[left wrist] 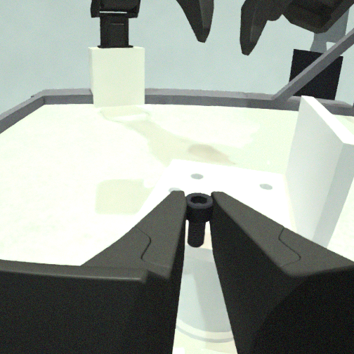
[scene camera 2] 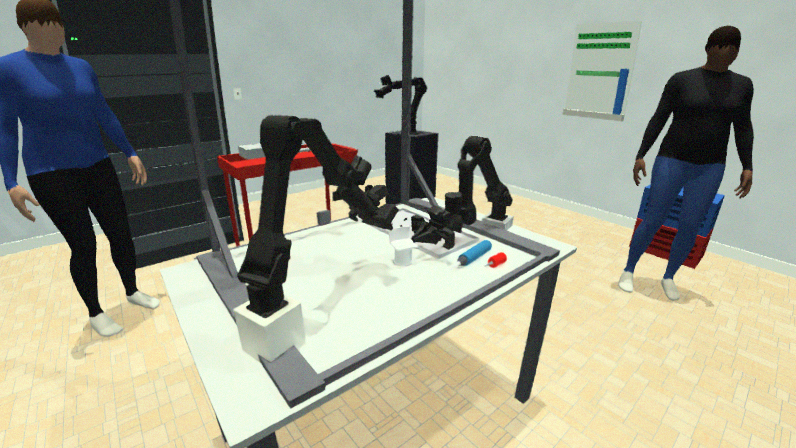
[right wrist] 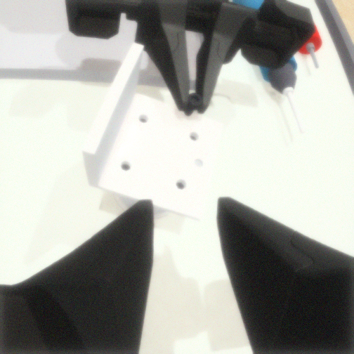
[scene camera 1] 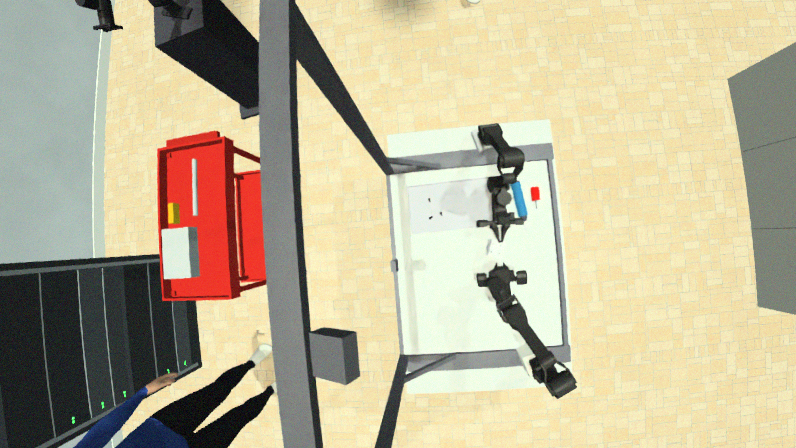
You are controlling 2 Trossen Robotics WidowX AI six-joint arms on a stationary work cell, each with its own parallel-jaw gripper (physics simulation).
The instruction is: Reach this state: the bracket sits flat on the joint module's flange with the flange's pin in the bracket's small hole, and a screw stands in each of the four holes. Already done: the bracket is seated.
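Frame: origin at the left arm's base, x back, y down, z right, level; metres.
Seen in the pictures: left gripper, fingertip midpoint: point(scene camera 2: 412, 239) point(scene camera 1: 500, 242); right gripper, fingertip midpoint: point(scene camera 2: 389, 228) point(scene camera 1: 499, 262); left arm's base, link origin: point(scene camera 2: 497, 217) point(scene camera 1: 486, 136); right arm's base, link origin: point(scene camera 2: 267, 306) point(scene camera 1: 538, 364).
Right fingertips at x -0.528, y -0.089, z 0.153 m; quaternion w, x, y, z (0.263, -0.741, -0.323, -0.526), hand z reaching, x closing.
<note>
Pixels of each thing's middle, then the offset from my right fingertips to it.
- joint module, body centre: point(scene camera 2: 403, 253) dx +0.051, dy +0.099, dz -0.017 m
- blue screwdriver, body centre: point(scene camera 2: 470, 255) point(scene camera 1: 520, 206) dx +0.184, dy +0.111, dz -0.193 m
- smaller red screwdriver, body centre: point(scene camera 2: 493, 261) point(scene camera 1: 535, 198) dx +0.197, dy +0.113, dz -0.270 m
The white L-shaped bracket point(right wrist: 160, 150) point(left wrist: 235, 175) lies flat on the joint module point(scene camera 2: 402, 257). In the right wrist view its four screw holes show open, and the smaller pin hole point(right wrist: 198, 163) looks pale. My left gripper point(scene camera 1: 500, 239) point(right wrist: 192, 109) is shut on a black screw point(left wrist: 199, 209), held upright by its head, shank down, above the bracket's edge. My right gripper point(right wrist: 184, 209) point(left wrist: 226, 43) is partly open and empty, on the opposite side of the bracket. Three small dark screws point(scene camera 1: 429, 199) point(scene camera 1: 441, 213) point(scene camera 1: 431, 217) lie on the pale tray point(scene camera 1: 420, 226).
A blue screwdriver point(scene camera 1: 519, 199) point(scene camera 2: 476, 252) point(right wrist: 282, 76) lies beside the left arm. A smaller red screwdriver point(scene camera 1: 535, 193) point(scene camera 2: 497, 259) point(right wrist: 310, 41) lies beyond it. The bracket's upright wall point(left wrist: 320, 165) point(right wrist: 116, 107) rises on the side toward the frame beam. Grey rails edge the table.
</note>
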